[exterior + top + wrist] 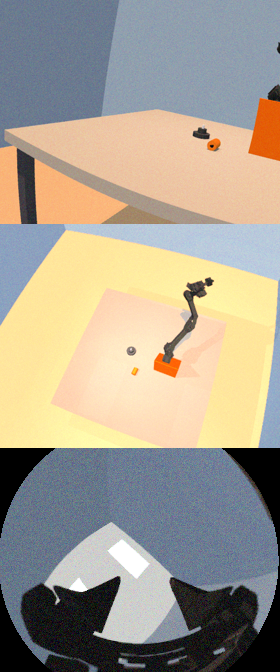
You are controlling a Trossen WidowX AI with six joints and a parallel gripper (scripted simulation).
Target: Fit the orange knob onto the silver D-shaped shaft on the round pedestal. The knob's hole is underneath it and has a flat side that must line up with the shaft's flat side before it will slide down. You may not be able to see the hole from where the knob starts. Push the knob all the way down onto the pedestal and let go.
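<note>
Now: gripper tip 73 cm above the orange knob, 56 cm to the right of it and 36 cm short of it. The rest, counted from my gripper tip: dark round pedestal: 72 cm below, 46 cm ahead, 40 cm to the left.
</note>
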